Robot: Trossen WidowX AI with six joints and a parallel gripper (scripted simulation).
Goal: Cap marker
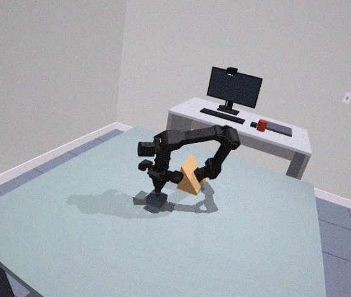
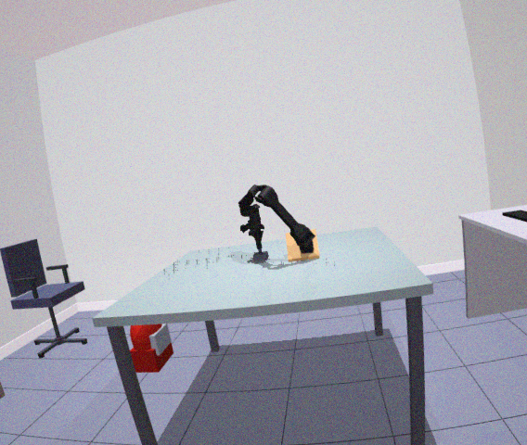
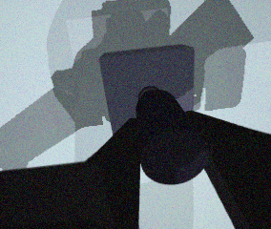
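Right now the holder block is 6 cm below my gripper tip. From my gripper tip the other things lie so: marker cap (1 cm above).
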